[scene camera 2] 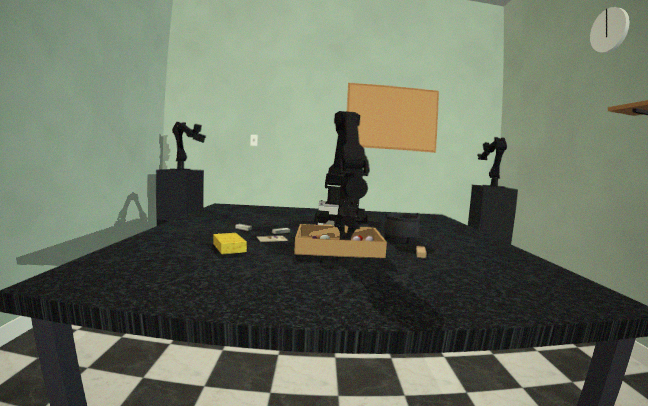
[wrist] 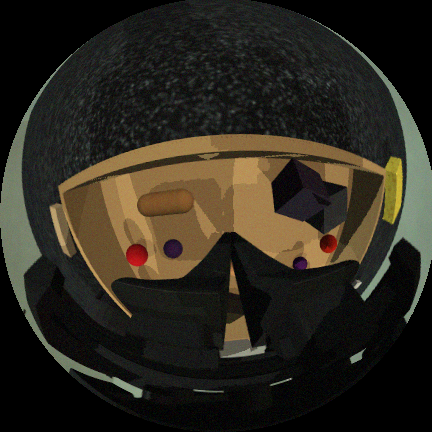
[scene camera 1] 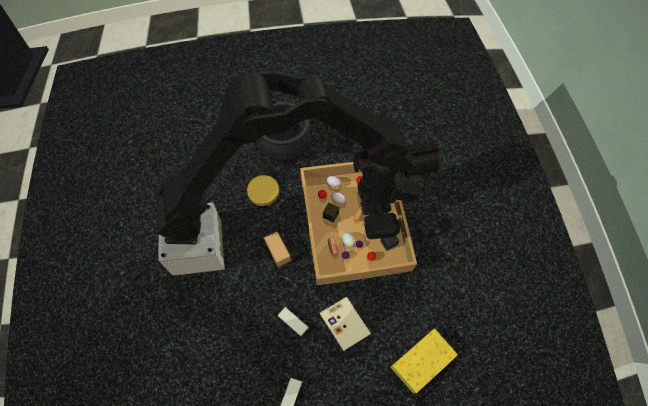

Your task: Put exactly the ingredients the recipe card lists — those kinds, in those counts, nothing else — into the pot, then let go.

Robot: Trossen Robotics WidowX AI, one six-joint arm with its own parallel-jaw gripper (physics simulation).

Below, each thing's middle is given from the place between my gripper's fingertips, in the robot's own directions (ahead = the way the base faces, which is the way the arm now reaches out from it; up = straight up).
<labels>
I see my gripper 3 cm past the wooden tray (scene camera 1: pixel 329 268), 2 cm to the left of it and 2 cm below it. From my hand the other things lie so: purplish cube (wrist: pixel 298 191): 4 cm to the right, 4 cm ahead, 2 cm above; dark grey cube (wrist: pixel 332 215): 7 cm to the right, 4 cm ahead, 1 cm above; yellow disc (scene camera 1: pixel 263 190): 23 cm behind, 5 cm to the left.
</labels>
